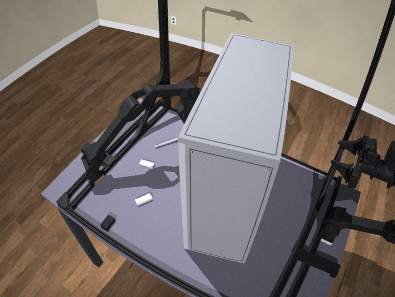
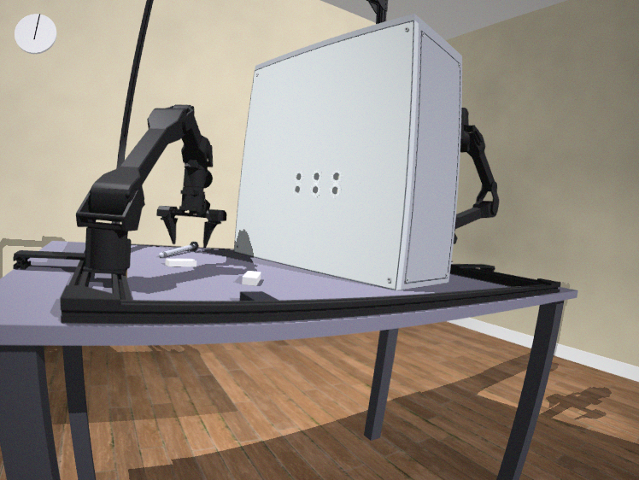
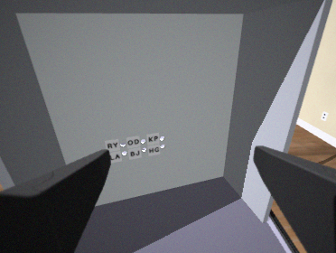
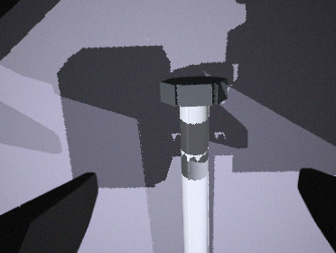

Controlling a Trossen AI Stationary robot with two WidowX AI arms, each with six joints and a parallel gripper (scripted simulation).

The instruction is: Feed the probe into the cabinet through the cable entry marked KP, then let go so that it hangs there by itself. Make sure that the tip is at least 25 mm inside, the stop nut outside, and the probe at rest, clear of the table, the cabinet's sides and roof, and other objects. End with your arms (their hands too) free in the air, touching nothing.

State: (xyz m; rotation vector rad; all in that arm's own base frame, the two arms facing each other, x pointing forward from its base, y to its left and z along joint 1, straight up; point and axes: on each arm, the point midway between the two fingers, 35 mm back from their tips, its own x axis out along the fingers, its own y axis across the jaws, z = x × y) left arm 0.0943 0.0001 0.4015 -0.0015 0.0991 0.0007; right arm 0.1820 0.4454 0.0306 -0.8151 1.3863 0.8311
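The probe lies 50 mm to the right of my right hand, 40 mm below it and 40 mm ahead of it. Also, from my right hand: black block 550 mm ahead, 160 mm to the right, 40 mm below.
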